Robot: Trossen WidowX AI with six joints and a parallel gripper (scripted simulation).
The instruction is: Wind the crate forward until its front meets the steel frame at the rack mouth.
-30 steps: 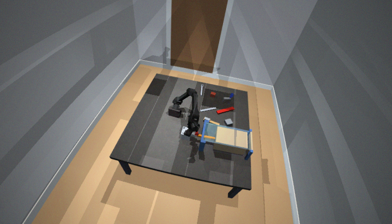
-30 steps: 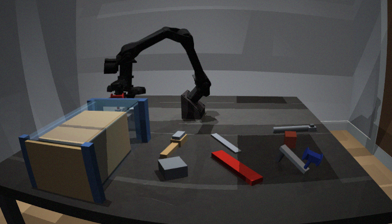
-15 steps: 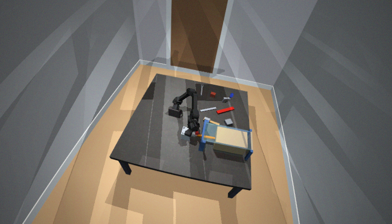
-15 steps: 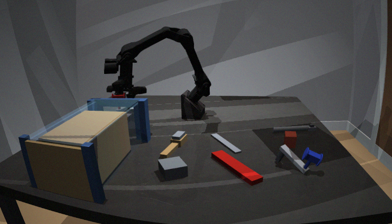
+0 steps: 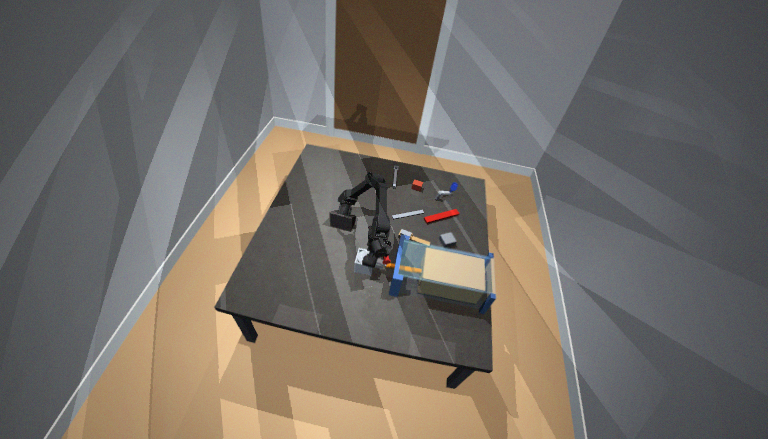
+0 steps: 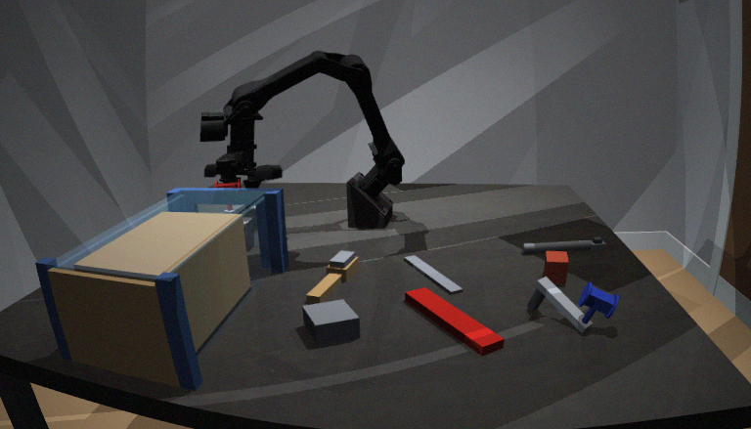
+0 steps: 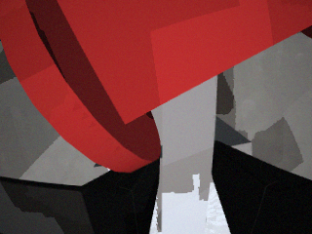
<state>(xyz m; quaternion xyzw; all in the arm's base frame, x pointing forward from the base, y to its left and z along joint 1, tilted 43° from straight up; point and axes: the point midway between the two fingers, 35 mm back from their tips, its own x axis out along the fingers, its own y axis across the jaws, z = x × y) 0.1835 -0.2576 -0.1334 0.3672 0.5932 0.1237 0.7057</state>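
My gripper tip is now 50 mm below the red spool-shaped grip, 50 mm short of it and 10 mm to the left of it. From my gripper tip the other things lie so: grey winch (60 mm below, 60 mm behind, 10 mm to the left); then clear-panelled cubby (350 mm ahead, 30 mm to the right, 30 mm above); then wooden-handled tool (230 mm to the left, 200 mm ahead, 70 mm below).
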